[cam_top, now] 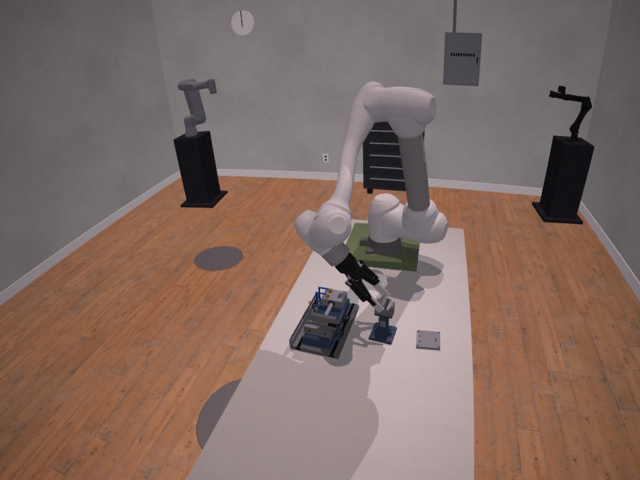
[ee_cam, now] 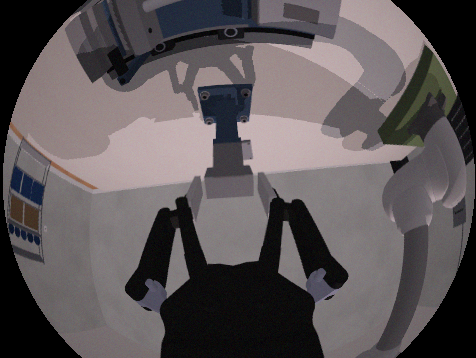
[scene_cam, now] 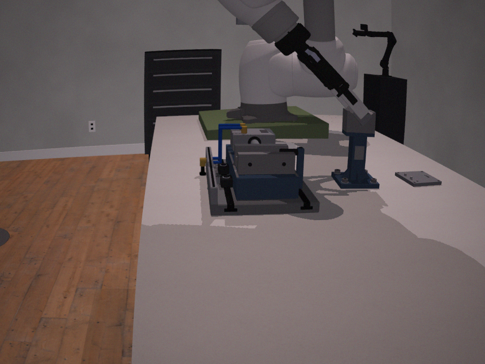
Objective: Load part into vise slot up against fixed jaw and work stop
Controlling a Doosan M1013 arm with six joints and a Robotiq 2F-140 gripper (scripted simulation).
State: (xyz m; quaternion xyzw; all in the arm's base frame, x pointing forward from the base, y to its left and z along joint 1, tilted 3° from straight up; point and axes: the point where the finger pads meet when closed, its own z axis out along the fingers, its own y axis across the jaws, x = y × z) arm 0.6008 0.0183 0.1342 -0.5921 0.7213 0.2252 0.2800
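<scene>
Now: hand 2 cm to the right of the grey part and 2 cm above it. The rest, counted from my hand: vise 20 cm to the right, 14 cm below, 1 cm behind.
</scene>
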